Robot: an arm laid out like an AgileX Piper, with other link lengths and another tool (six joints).
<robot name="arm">
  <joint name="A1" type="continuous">
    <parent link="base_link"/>
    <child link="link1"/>
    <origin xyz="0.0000 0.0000 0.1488" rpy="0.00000 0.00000 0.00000"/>
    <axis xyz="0 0 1"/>
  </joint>
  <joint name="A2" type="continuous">
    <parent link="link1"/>
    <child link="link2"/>
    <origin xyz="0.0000 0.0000 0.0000" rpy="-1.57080 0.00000 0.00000"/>
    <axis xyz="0 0 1"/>
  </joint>
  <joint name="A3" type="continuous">
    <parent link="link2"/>
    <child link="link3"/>
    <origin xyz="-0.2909 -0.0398 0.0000" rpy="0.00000 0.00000 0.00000"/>
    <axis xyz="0 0 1"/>
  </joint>
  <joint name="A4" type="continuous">
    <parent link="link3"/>
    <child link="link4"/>
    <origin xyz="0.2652 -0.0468 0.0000" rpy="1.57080 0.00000 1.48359"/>
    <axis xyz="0 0 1"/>
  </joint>
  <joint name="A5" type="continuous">
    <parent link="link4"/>
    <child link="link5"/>
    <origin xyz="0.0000 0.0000 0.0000" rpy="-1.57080 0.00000 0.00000"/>
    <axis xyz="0 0 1"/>
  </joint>
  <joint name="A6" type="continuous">
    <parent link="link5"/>
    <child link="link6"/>
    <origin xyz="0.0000 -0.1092 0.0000" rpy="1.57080 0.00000 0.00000"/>
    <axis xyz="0 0 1"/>
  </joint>
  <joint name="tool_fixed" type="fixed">
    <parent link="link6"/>
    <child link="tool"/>
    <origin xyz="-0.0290 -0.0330 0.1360" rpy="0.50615 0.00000 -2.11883"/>
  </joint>
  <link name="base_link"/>
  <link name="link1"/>
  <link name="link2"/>
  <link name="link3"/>
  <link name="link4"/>
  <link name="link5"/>
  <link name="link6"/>
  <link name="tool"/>
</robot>
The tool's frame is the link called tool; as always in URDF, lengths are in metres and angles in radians. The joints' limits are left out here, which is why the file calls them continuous.
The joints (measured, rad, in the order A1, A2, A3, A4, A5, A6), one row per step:
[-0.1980 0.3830 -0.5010 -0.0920 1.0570 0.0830]
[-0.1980 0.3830 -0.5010 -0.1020 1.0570 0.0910]
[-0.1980 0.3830 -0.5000 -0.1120 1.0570 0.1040]
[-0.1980 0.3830 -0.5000 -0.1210 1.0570 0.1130]
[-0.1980 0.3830 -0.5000 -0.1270 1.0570 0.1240]
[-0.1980 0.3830 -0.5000 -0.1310 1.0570 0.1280]
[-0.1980 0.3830 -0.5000 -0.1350 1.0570 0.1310]
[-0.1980 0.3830 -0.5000 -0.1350 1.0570 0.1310]
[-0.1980 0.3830 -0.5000 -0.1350 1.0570 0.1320]
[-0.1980 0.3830 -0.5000 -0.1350 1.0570 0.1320]
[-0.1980 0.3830 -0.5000 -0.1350 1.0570 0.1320]
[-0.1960 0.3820 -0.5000 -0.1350 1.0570 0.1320]
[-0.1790 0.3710 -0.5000 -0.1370 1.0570 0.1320]
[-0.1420 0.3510 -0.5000 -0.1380 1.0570 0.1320]
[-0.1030 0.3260 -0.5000 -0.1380 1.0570 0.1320]
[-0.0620 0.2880 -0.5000 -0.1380 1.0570 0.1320]
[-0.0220 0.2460 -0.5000 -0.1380 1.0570 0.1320]
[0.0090 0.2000 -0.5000 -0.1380 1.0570 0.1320]
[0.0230 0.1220 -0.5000 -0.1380 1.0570 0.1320]
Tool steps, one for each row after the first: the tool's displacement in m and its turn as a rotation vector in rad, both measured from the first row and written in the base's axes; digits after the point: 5 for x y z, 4 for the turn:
[-0.00075 -0.00208 0.00037 -0.0046 0.0002 -0.0080]
[-0.00175 -0.00424 0.00022 -0.0058 0.0003 -0.0198]
[-0.00250 -0.00613 0.00055 -0.0089 0.0000 -0.0283]
[-0.00316 -0.00750 0.00068 -0.0077 -0.0014 -0.0378]
[-0.00349 -0.00833 0.00084 -0.0091 -0.0016 -0.0416]
[-0.00380 -0.00915 0.00103 -0.0111 -0.0016 -0.0446]
[-0.00380 -0.00915 0.00103 -0.0111 -0.0016 -0.0446]
[-0.00383 -0.00917 0.00101 -0.0105 -0.0018 -0.0454]
[-0.00383 -0.00917 0.00101 -0.0105 -0.0018 -0.0454]
[-0.00383 -0.00917 0.00101 -0.0105 -0.0018 -0.0454]
[-0.00369 -0.00883 0.00119 -0.0106 -0.0028 -0.0434]
[-0.00283 -0.00626 0.00330 -0.0143 -0.0134 -0.0268]
[-0.00077 -0.00005 0.00696 -0.0180 -0.0333 0.0098]
[0.00084 0.00676 0.01142 -0.0205 -0.0585 0.0487]
[0.00121 0.01397 0.01811 -0.0234 -0.0967 0.0894]
[0.00062 0.02092 0.02538 -0.0251 -0.1390 0.1289]
[-0.00147 0.02618 0.03316 -0.0262 -0.1854 0.1594]
[-0.00839 0.02835 0.04589 -0.0299 -0.2635 0.1723]

